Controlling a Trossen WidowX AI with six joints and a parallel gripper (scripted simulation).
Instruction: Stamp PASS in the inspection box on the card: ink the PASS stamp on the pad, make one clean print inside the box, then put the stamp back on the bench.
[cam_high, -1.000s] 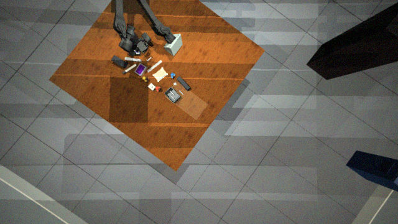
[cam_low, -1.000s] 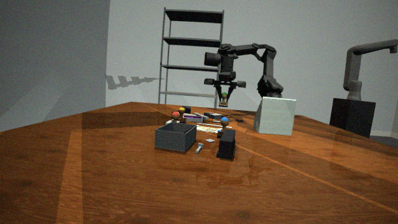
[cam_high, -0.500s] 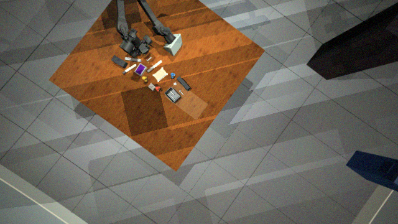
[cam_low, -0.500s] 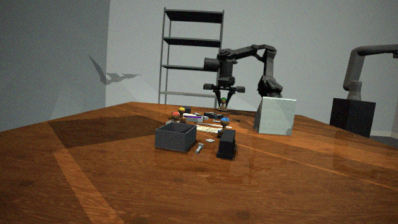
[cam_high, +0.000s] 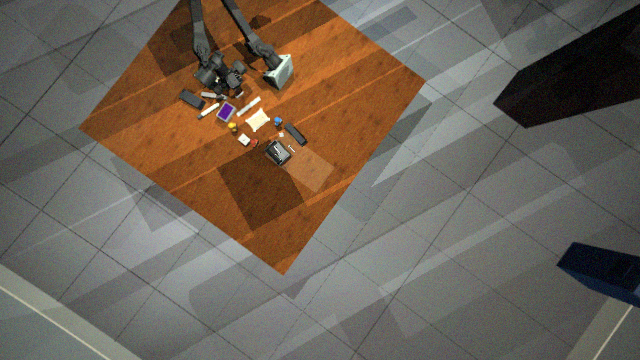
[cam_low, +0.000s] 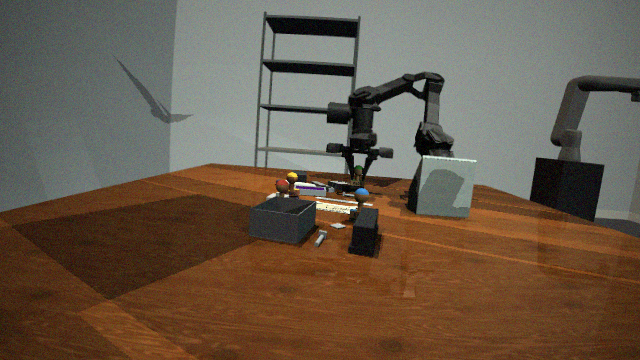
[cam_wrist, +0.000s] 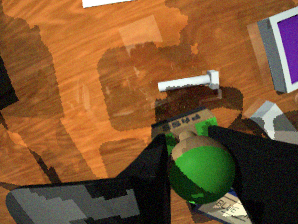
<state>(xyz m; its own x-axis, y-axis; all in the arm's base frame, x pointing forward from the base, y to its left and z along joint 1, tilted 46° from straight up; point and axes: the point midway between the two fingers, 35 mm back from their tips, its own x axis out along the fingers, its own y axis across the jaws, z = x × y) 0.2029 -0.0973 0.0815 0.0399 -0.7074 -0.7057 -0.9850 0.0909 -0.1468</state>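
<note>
Now: gripper tip right at the green-knobbed stamp. Round my gripper tip: yellow-knobbed stamp 17 cm ahead, 12 cm to the left, 2 cm below; then purple ink pad 13 cm ahead, 3 cm to the left, 4 cm below; then cream card 6 cm ahead, 18 cm to the left, 5 cm below.
</note>
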